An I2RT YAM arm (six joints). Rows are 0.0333 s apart.
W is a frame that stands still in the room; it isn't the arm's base.
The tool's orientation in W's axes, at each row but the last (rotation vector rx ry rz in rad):
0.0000, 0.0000, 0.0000
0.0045, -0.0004, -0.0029
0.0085, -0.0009, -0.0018
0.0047, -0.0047, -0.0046
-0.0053, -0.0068, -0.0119
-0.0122, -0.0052, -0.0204
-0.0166, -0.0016, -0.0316
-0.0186, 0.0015, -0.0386
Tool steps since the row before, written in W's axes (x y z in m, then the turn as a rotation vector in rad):
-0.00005, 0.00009, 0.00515, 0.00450, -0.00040, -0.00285
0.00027, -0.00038, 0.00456, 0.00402, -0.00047, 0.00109
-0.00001, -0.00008, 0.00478, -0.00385, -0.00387, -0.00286
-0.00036, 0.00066, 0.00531, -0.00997, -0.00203, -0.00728
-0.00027, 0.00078, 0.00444, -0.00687, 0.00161, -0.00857
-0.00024, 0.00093, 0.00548, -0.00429, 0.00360, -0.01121
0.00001, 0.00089, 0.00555, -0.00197, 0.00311, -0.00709
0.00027, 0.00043, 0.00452, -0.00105, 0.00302, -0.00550
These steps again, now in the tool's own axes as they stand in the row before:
-0.00005, 0.00009, 0.00515, 0.00450, -0.00040, -0.00285
0.00027, -0.00036, 0.00456, 0.00402, -0.00045, 0.00109
-0.00001, -0.00004, 0.00478, -0.00385, -0.00390, -0.00282
-0.00034, 0.00068, 0.00531, -0.00999, -0.00211, -0.00722
-0.00025, 0.00075, 0.00445, -0.00695, 0.00157, -0.00851
-0.00023, 0.00086, 0.00549, -0.00442, 0.00365, -0.01114
-0.00001, 0.00080, 0.00556, -0.00208, 0.00316, -0.00703
0.00025, 0.00036, 0.00453, -0.00116, 0.00308, -0.00544

